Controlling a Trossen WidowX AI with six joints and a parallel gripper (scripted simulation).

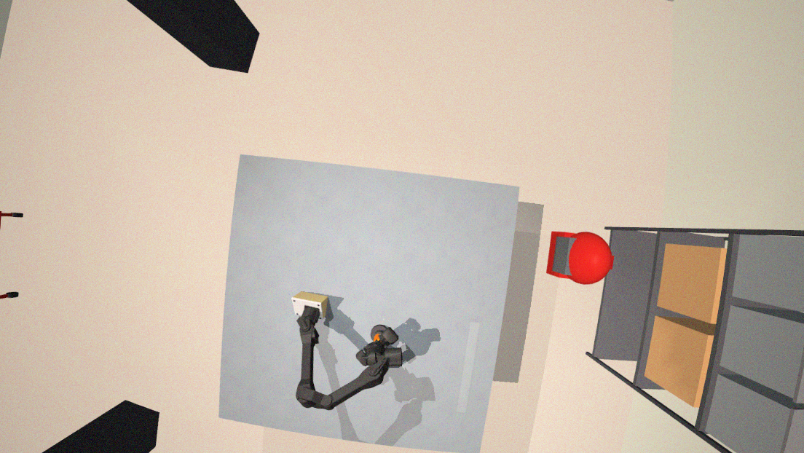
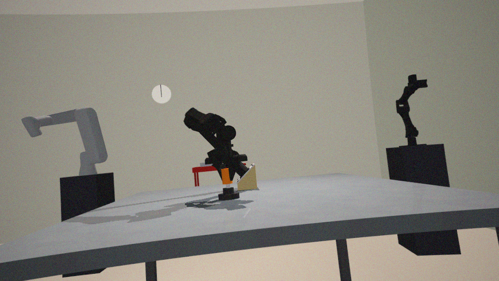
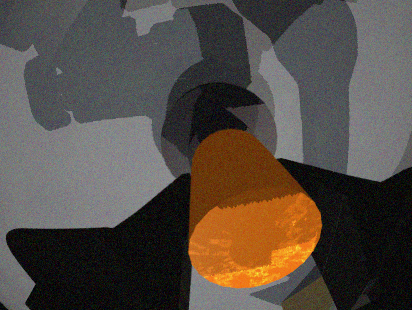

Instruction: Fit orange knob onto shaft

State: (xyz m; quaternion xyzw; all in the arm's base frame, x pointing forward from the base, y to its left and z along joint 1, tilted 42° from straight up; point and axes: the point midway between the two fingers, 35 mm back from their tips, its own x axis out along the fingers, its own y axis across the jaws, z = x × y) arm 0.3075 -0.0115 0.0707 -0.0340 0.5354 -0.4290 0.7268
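Right now my gripper tip is 40 mm above the round black pedestal. Round my gripper tip: orange knob: 30 mm above.
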